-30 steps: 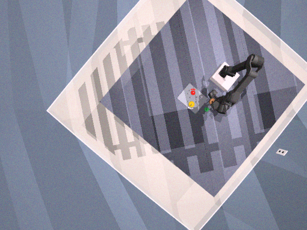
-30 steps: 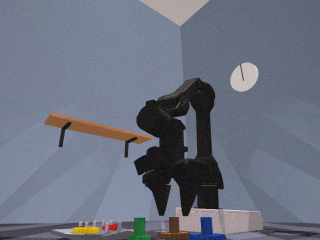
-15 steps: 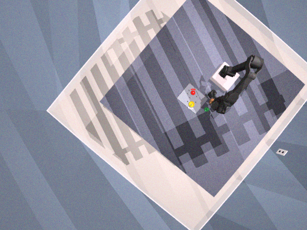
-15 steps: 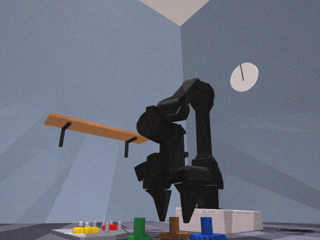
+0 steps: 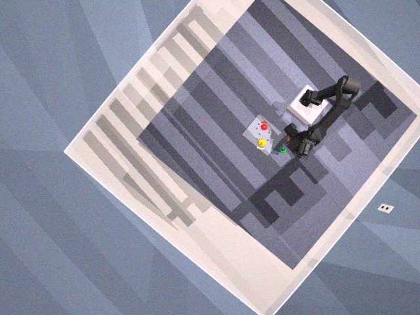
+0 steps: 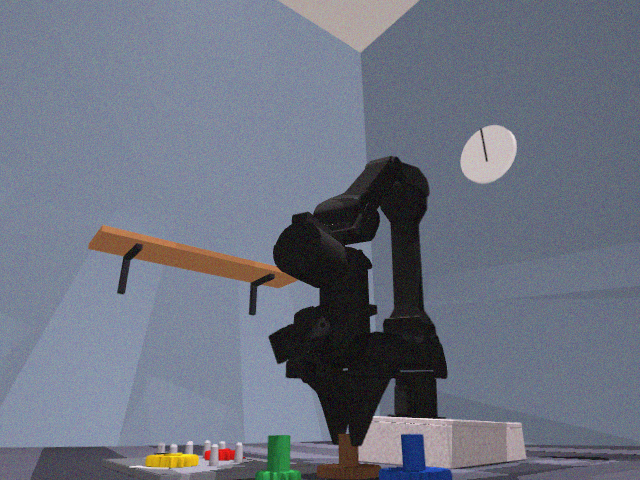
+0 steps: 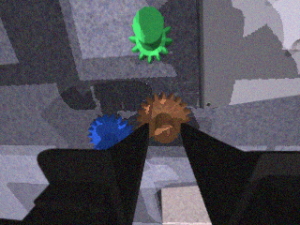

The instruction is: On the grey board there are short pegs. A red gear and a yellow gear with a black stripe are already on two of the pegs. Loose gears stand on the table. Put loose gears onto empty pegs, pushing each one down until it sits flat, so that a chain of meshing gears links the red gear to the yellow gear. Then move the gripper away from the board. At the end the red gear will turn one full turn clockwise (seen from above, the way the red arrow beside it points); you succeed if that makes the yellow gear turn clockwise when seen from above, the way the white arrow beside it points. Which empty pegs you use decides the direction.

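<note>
Now: gripper tip 18 cm to the left of the red gear, 4 cm short of it and 1 cm above it. The rest, counted from my gripper tip: blue gear 7 cm to the left, 1 cm below, 1 cm behind; brown gear 1 cm below; green gear 8 cm ahead, 1 cm below.
</note>
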